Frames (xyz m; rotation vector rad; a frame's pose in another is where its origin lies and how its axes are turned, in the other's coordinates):
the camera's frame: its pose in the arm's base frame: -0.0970 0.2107 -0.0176 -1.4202 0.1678 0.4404
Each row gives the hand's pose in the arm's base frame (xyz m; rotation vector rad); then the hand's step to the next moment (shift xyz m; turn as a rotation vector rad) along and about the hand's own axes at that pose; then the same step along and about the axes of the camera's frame.
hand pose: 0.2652 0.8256 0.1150 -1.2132 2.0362 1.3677
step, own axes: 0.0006 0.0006 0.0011 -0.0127 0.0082 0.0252
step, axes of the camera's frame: -0.0005 0.0010 0.0008 0.0018 0.0015 0.0293
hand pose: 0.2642 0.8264 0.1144 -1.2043 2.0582 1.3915
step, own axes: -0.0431 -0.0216 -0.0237 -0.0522 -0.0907 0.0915
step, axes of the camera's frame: 0.0296 -0.0443 -0.0073 0.1195 0.0226 0.0674
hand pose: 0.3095 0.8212 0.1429 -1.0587 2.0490 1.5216
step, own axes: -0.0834 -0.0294 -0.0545 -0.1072 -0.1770 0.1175
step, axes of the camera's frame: 0.0496 -0.0866 -0.0287 0.2238 0.0123 0.0800
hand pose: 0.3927 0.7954 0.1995 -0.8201 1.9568 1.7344
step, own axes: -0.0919 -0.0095 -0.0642 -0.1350 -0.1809 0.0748
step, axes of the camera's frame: 0.0408 -0.0922 -0.0499 0.2330 -0.0211 0.0424
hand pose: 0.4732 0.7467 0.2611 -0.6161 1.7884 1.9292
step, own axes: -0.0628 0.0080 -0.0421 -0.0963 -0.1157 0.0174
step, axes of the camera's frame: 0.0191 -0.0596 -0.0432 0.1497 -0.0232 -0.0034
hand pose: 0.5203 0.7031 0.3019 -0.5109 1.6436 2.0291
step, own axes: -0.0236 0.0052 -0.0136 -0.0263 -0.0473 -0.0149
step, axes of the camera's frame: 0.0059 -0.0211 -0.0169 0.0519 0.0041 -0.0210
